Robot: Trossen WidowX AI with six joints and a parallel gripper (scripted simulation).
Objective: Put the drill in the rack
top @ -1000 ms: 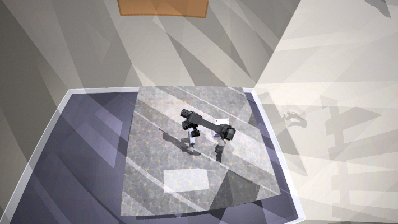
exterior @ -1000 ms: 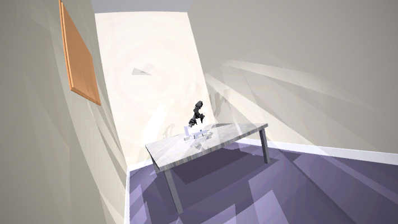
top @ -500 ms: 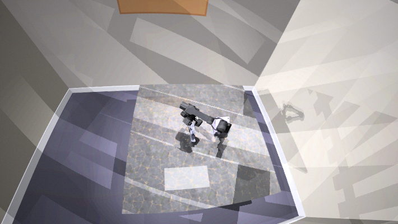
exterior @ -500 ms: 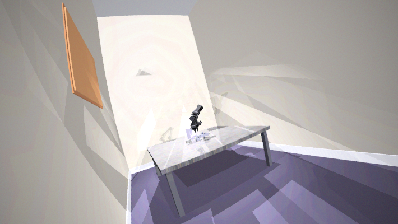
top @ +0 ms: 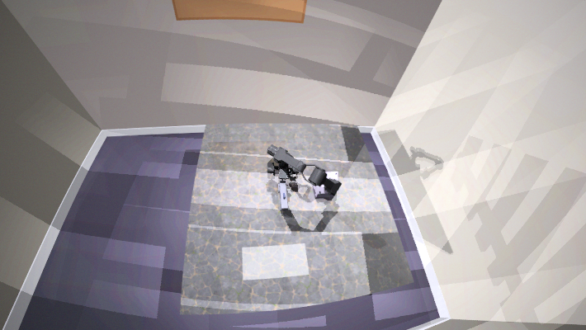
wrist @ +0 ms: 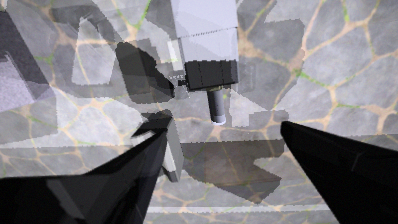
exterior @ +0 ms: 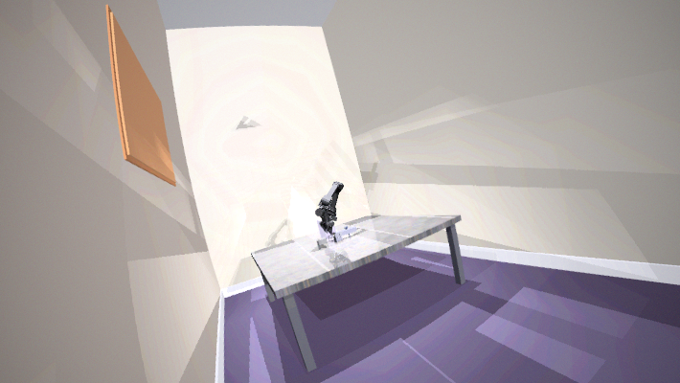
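The drill is 60 mm to the left of my gripper tip and 20 mm below it. The rest, counted from my gripper tip: grey key: 150 mm to the left, 20 mm below; then grey block: 80 mm behind, 40 mm to the right, 50 mm below.
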